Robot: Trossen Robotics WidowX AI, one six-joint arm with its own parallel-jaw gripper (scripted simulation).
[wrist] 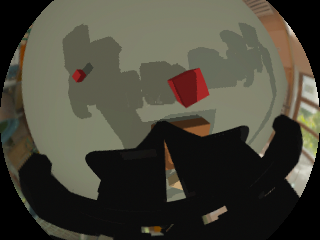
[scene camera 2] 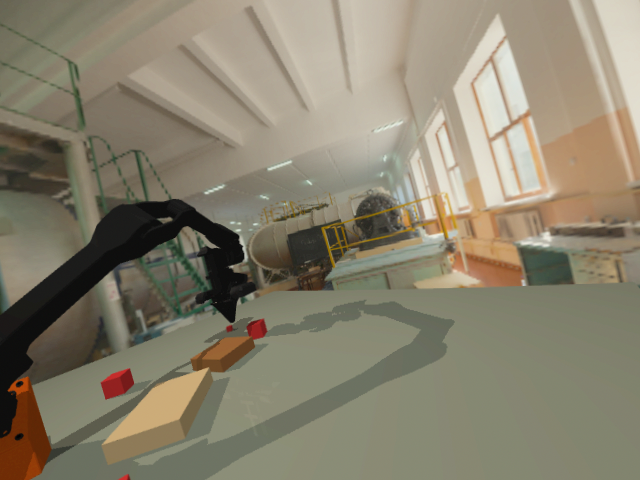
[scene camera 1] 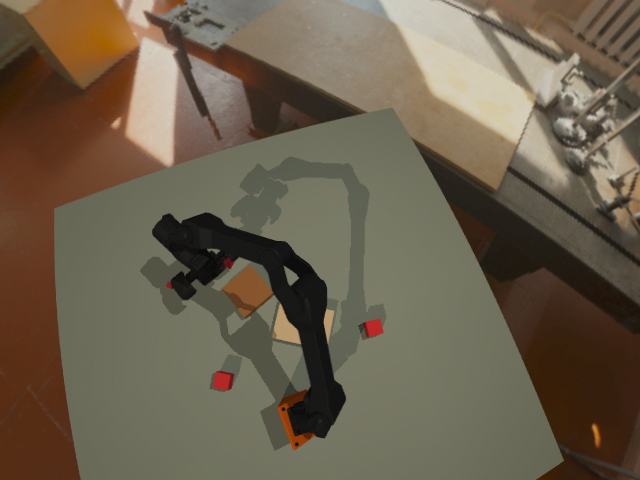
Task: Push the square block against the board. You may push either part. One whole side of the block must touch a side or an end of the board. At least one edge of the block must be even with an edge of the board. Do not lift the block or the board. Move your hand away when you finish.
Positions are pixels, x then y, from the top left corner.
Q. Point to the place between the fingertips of my gripper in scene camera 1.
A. At 216,274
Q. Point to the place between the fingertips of my gripper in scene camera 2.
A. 232,322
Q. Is my gripper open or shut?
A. Shut.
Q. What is my gripper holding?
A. Nothing.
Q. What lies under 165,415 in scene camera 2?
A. A tan board.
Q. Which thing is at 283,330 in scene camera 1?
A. A tan board.
